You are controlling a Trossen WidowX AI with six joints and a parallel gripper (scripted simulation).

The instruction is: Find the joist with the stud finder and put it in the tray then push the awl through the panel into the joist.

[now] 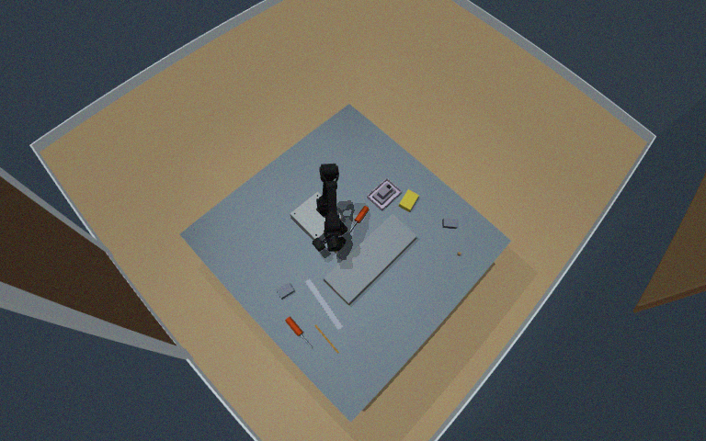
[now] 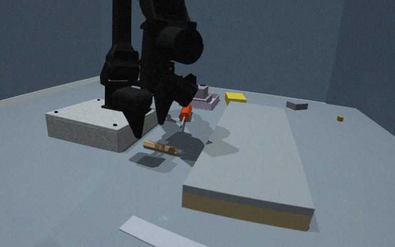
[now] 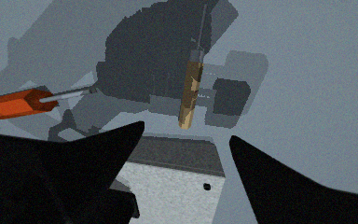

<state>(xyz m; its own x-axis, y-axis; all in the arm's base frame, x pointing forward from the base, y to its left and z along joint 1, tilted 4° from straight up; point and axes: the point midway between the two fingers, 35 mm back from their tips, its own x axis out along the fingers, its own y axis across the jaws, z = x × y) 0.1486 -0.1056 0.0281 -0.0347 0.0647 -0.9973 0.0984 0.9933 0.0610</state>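
Right now the awl is 60 mm ahead of my gripper tip and 30 mm below it. Round my gripper tip: white strip 210 mm ahead, 240 mm to the right, 40 mm below; grey stud finder 440 mm to the left, 10 mm above; pale tray 430 mm to the left, 30 mm below.
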